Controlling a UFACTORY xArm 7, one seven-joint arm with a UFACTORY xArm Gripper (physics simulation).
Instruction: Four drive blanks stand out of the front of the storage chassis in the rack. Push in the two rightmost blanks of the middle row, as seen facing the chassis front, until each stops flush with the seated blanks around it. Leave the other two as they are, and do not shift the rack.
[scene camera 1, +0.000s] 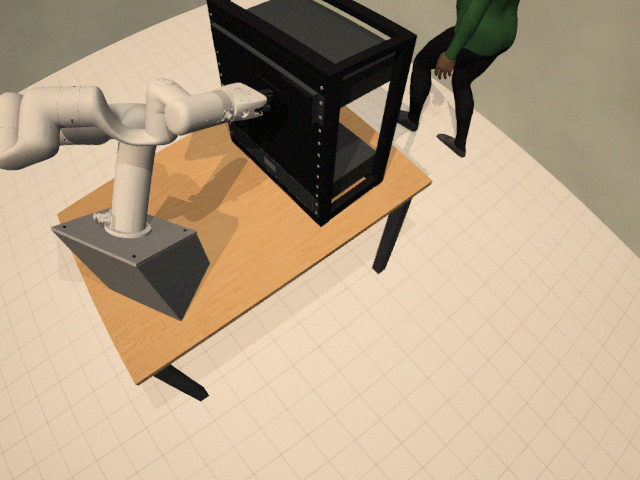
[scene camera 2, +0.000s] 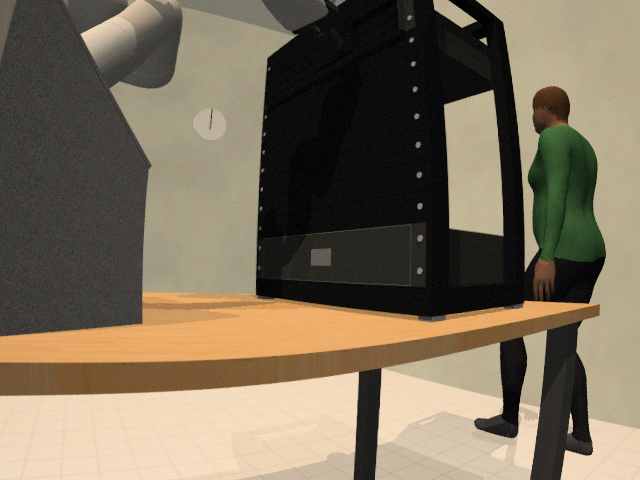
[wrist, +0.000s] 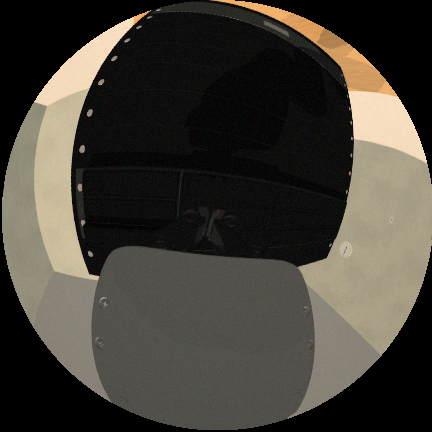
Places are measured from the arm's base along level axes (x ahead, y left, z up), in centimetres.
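Where they show: gripper, fingertip midpoint: (scene camera 1: 270, 95) (scene camera 2: 337, 47) (wrist: 208, 189); arm's base, origin of the base link: (scene camera 1: 127, 228) (scene camera 2: 40, 97).
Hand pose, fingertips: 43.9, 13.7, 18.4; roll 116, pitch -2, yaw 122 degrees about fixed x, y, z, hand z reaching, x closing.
Note:
Each offset is from my fingertips to the top centre of the thing, as dx, dy, dz. "spot": to the spot under its first point. Level surfaces: height alone.
The black storage chassis @(spot: +7.9, -11.4, +3.3) (scene camera 1: 316, 107) (scene camera 2: 406, 12) (wrist: 132, 186) sits high in the black rack (scene camera 1: 330, 155) (scene camera 2: 439, 206). The wrist view is upside down and shows its dark front with faint row lines and a lighter upright line left of the fingers. My gripper (scene camera 1: 268, 96) (wrist: 208, 189) is shut and empty, with its fingertips close in front of the chassis face. Whether they touch it cannot be told. The single drive blanks are too dark to tell apart, so which stand out or sit flush cannot be seen. The gripper body hides part of the front in the wrist view.
The rack stands upright on the wooden table @(dz -46.2) (scene camera 1: 248, 258) (scene camera 2: 206, 341). A grey panel @(+0.5, +9.5, -32.6) (scene camera 2: 361, 258) fills the rack's bottom front. The arm's grey pedestal (scene camera 1: 170, 279) (scene camera 2: 72, 206) stands on the table facing the rack. A person in green (scene camera 1: 485, 25) (scene camera 2: 568, 196) stands behind the rack.

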